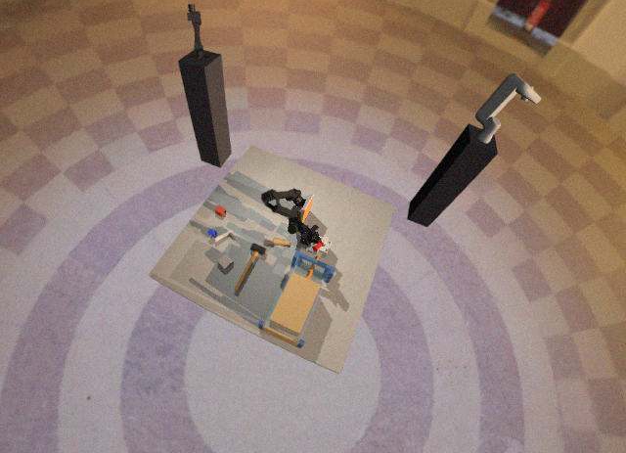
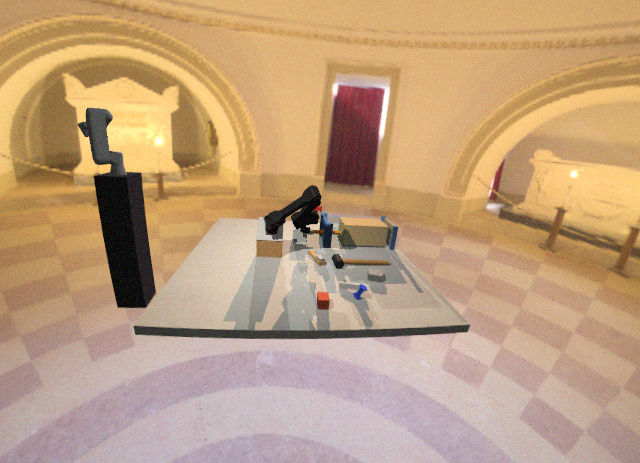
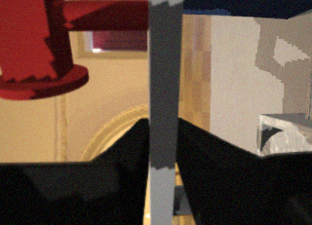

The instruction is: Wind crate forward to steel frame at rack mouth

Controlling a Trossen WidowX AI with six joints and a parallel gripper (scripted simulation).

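My gripper tip is 50 mm short of the red knob, 20 mm to the left of it and 40 mm below it. Also, from my gripper tip: winch 60 mm behind, 140 mm below; then red-knobbed handle 10 mm ahead, 10 mm to the right, 10 mm above; then frame 110 mm ahead, 70 mm below.
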